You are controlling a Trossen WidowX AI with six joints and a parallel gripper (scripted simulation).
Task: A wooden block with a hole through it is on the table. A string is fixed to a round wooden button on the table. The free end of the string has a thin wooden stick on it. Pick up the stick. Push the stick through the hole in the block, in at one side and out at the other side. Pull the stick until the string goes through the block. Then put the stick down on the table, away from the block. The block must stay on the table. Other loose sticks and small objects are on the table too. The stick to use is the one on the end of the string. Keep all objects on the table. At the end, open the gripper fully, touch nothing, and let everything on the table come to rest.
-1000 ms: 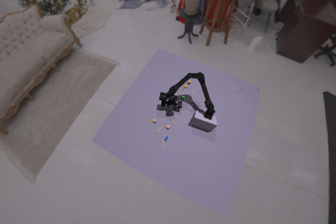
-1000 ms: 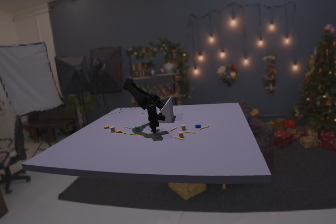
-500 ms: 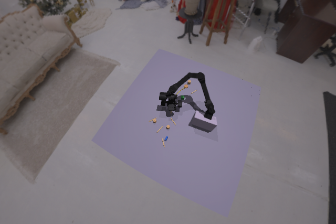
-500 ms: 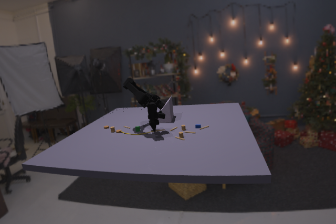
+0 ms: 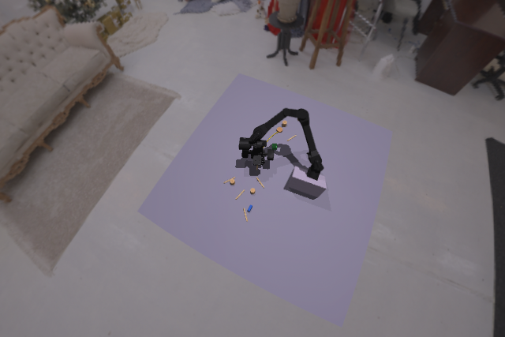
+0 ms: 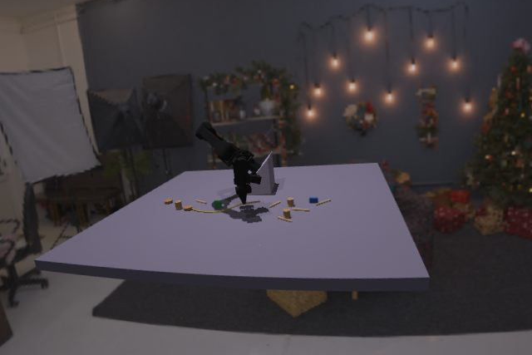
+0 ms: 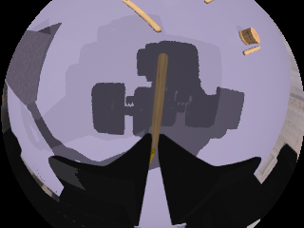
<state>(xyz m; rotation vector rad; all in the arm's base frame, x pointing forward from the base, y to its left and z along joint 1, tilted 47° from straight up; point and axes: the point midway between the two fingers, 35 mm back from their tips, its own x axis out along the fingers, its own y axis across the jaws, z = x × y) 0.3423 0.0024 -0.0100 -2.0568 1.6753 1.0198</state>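
The round wooden button is 3 cm behind my gripper tip, 28 cm to the right of it and 3 cm below it. Round my gripper tip: blue block (9 cm behind, 29 cm to the left, 2 cm below); green block (5 cm behind, 14 cm to the right, 2 cm below); thin wooden stick (1 cm to the left).
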